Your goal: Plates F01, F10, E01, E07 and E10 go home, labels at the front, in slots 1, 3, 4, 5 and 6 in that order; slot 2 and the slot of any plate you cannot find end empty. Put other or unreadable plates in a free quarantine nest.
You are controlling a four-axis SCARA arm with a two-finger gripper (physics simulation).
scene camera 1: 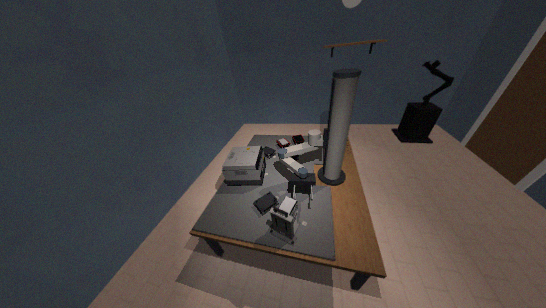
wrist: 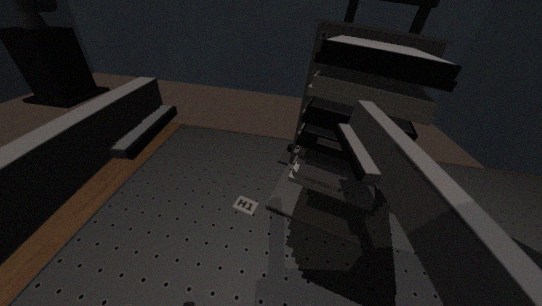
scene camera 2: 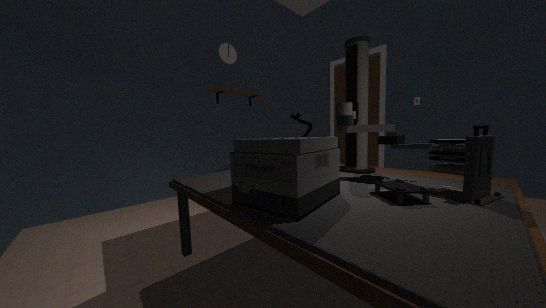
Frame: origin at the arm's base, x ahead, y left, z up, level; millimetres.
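Where they show: gripper, fingertip midpoint: [scene camera 1: 302, 199] [wrist: 257, 104]; arm's base at its link origin: [scene camera 1: 331, 175] [scene camera 2: 355, 170].
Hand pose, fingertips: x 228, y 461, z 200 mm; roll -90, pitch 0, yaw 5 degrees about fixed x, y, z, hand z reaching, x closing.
Each offset is from my fingertips to the top centre of the thing. "*": to the spot under its first point.
The slotted rack [scene camera 1: 285, 224] [scene camera 2: 477, 170] [wrist: 322, 30] holds a stack of plates. In the wrist view, a black plate with a pale top {dx +92, dy +88, dz +35 mm} [wrist: 390, 62] is uppermost, above a pale plate {dx +92, dy +88, dz +12 mm} [wrist: 370, 95], then a dark plate {dx +92, dy +88, dz -12 mm} [wrist: 325, 116] and another dark plate {dx +92, dy +88, dz -35 mm} [wrist: 320, 140]. A pale plate {dx +92, dy +88, dz -82 mm} [wrist: 330, 182] sits lowest, below a gap. Their labels cannot be read now. My gripper [scene camera 1: 302, 196] [scene camera 2: 431, 146] [wrist: 257, 104] is open and empty, in front of the rack. Its right finger overlaps the middle plates in the wrist view and hides part of them; contact cannot be judged.
A boxy grey instrument {dx +589, dy -366, dz +60 mm} [scene camera 1: 244, 165] [scene camera 2: 285, 175] stands on the table. A low dark nest {dx +296, dy -42, dz -131 mm} [scene camera 1: 265, 202] [scene camera 2: 402, 186] is beside the rack. Two red-edged nests {dx +321, dy -928, dz -123 mm} [scene camera 1: 283, 143] {* dx +139, dy -1003, dz -137 mm} [scene camera 1: 298, 139] are at the far end. The H1 tag {dx -17, dy +67, dz -187 mm} [wrist: 245, 205] lies before the rack. The arm's column [scene camera 1: 341, 125] rises nearby.
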